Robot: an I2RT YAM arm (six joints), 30 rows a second.
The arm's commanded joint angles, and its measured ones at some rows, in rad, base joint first. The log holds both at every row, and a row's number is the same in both.
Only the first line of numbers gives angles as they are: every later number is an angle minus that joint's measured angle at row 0.
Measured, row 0: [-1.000 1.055 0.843 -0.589 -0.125 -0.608]
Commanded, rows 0 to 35: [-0.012 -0.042 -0.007 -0.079 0.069 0.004]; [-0.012 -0.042 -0.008 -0.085 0.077 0.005]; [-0.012 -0.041 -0.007 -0.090 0.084 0.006]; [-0.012 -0.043 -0.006 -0.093 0.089 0.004]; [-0.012 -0.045 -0.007 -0.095 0.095 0.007]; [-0.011 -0.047 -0.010 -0.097 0.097 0.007]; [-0.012 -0.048 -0.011 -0.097 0.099 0.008]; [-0.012 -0.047 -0.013 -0.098 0.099 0.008]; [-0.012 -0.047 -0.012 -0.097 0.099 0.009]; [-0.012 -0.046 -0.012 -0.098 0.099 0.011]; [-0.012 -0.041 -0.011 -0.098 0.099 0.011]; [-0.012 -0.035 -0.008 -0.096 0.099 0.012]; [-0.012 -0.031 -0.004 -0.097 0.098 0.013]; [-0.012 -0.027 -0.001 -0.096 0.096 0.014]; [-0.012 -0.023 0.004 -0.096 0.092 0.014]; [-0.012 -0.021 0.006 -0.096 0.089 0.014]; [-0.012 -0.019 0.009 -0.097 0.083 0.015]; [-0.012 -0.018 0.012 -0.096 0.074 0.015]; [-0.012 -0.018 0.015 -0.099 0.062 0.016]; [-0.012 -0.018 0.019 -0.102 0.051 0.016]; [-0.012 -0.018 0.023 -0.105 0.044 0.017]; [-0.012 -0.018 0.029 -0.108 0.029 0.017]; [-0.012 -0.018 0.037 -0.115 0.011 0.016]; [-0.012 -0.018 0.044 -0.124 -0.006 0.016]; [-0.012 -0.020 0.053 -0.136 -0.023 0.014]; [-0.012 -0.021 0.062 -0.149 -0.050 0.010]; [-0.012 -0.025 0.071 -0.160 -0.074 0.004]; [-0.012 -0.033 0.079 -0.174 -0.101 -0.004]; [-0.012 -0.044 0.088 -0.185 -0.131 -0.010]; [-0.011 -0.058 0.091 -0.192 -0.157 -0.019]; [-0.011 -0.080 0.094 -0.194 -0.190 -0.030]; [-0.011 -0.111 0.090 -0.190 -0.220 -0.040]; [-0.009 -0.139 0.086 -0.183 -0.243 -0.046]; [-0.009 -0.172 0.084 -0.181 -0.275 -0.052]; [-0.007 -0.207 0.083 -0.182 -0.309 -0.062]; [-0.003 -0.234 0.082 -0.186 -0.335 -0.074]
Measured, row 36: [-0.008 -0.166 0.056 -0.150 -0.196 -0.028]
